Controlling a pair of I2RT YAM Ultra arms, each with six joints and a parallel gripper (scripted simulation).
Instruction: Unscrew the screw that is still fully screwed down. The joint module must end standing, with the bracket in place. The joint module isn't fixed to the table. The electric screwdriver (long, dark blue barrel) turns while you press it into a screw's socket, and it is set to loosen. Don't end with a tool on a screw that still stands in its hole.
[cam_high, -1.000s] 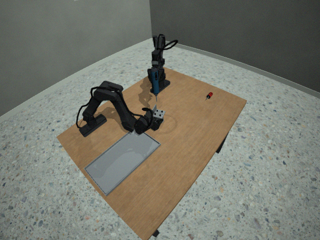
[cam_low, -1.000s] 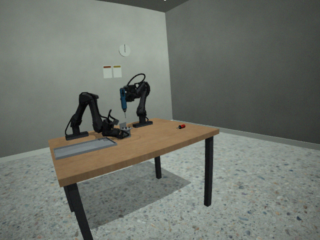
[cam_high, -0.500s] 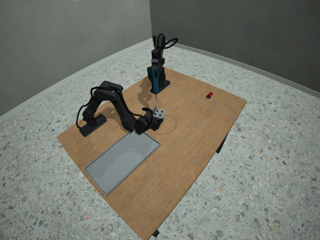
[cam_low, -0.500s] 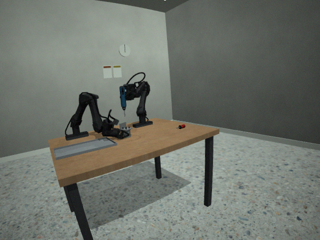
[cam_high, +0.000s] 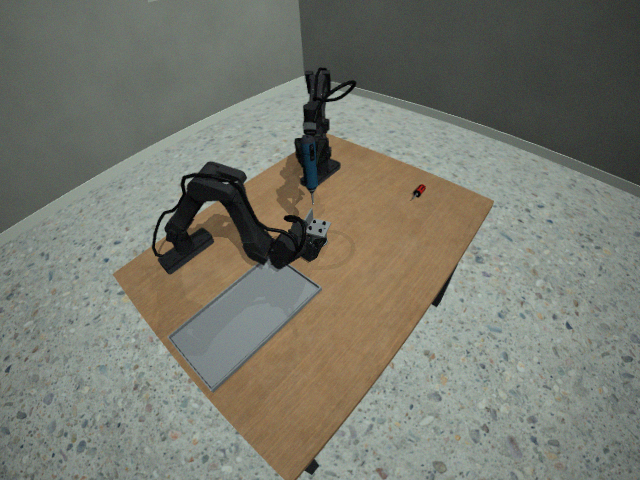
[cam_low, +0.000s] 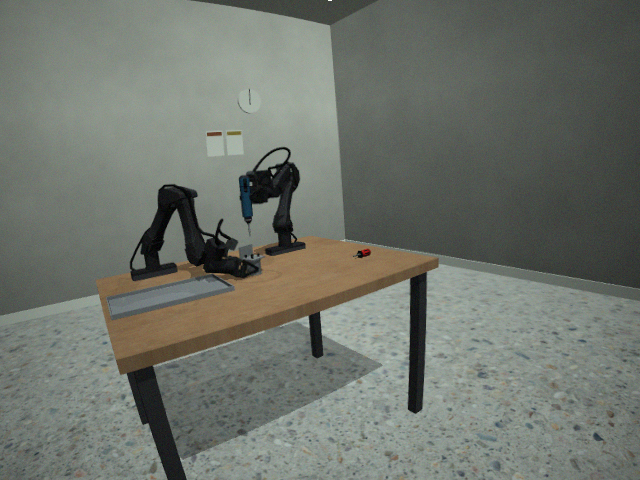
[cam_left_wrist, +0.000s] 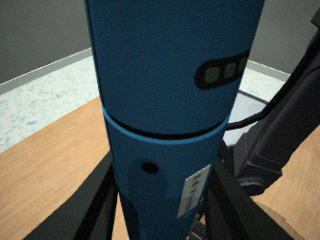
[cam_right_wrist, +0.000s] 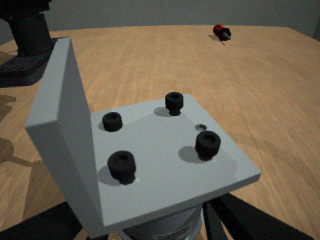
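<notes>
The joint module is 10 mm above my right hand. The rest, counted from my right hand: grey L-shaped bracket: 50 mm above; flat grey tray: 70 mm ahead, 350 mm to the right, 20 mm below; screw: 20 mm behind, 10 mm to the left, 40 mm above.
</notes>
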